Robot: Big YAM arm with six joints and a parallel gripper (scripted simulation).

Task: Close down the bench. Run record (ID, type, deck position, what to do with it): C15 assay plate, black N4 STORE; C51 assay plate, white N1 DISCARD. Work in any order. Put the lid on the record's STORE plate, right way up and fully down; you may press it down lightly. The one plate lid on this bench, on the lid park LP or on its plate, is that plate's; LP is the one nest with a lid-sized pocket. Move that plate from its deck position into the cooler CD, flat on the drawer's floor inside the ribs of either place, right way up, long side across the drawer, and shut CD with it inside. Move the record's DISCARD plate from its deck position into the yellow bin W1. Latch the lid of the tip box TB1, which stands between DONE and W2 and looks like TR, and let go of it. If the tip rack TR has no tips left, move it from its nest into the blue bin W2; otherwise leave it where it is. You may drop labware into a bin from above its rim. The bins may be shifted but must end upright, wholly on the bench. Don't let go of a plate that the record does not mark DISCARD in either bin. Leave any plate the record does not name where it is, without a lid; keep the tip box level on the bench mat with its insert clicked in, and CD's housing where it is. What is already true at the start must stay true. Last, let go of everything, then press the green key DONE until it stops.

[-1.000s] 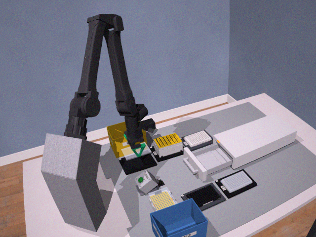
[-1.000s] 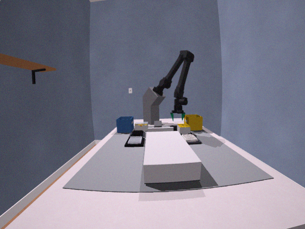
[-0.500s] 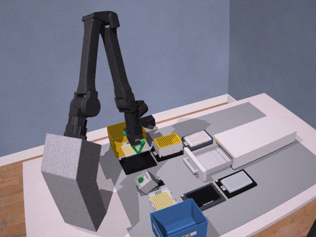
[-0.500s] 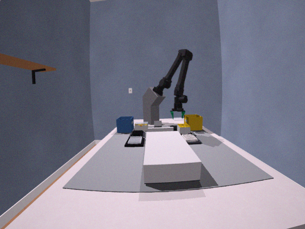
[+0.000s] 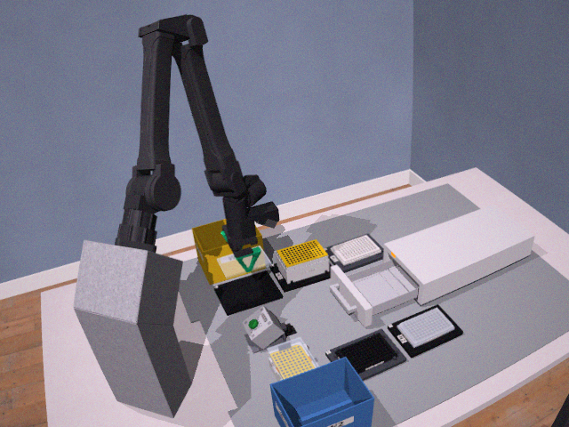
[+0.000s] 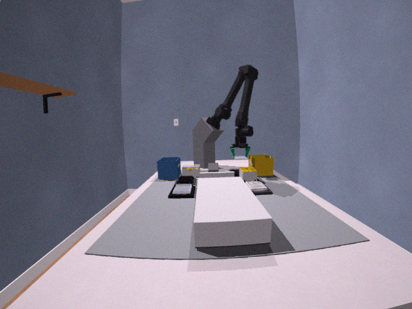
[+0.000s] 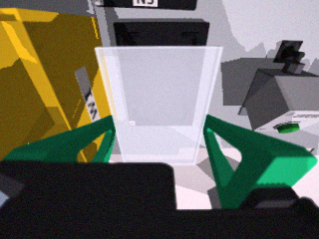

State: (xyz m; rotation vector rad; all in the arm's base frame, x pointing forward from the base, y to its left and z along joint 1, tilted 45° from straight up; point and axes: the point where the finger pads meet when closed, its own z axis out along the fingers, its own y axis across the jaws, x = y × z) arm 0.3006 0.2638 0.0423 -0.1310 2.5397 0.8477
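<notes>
My hand is 310 mm to the left of the black plate, 260 mm short of it and 100 mm above it. From my hand the other things lie so: yellow bin W1 (140 mm to the left, 80 mm below, 40 mm behind); then clear plate lid (right at my hand); then tip rack TR (160 mm ahead, 60 mm below, 50 mm to the left).
</notes>
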